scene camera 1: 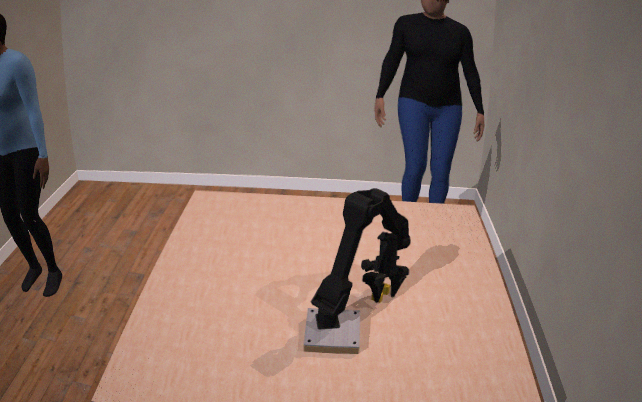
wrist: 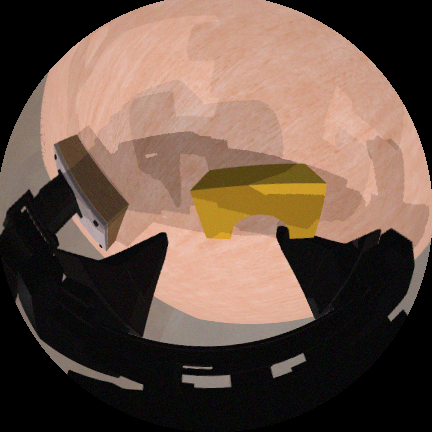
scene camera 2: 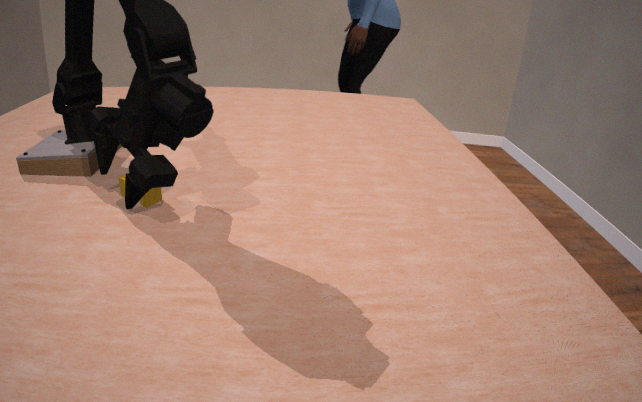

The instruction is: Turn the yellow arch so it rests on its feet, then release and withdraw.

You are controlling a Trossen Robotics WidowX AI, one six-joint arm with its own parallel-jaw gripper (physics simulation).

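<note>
The yellow arch (scene camera 1: 386, 289) (scene camera 2: 152, 196) (wrist: 260, 197) lies on one broad side on the table. In the wrist view its other broad face and its opening show, its long outer edge is toward the top, and its feet point toward the fingers' side. My gripper (scene camera 1: 385, 297) (scene camera 2: 116, 190) (wrist: 223, 235) is open and empty, pointing down low at the arch. In the wrist view the right fingertip overlaps the opening beside the right foot, and the left fingertip is apart from the arch. Contact cannot be told. One finger hides part of the arch in scene camera 2.
The arm's base plate (scene camera 1: 348, 330) (scene camera 2: 47, 149) (wrist: 95, 175) stands near the arch on the table (scene camera 1: 225, 250) (scene camera 2: 425, 225). A person in black and blue (scene camera 1: 430, 60) stands behind the table. Another in light blue (scene camera 1: 17, 105) (scene camera 2: 372, 40) stands beyond one side.
</note>
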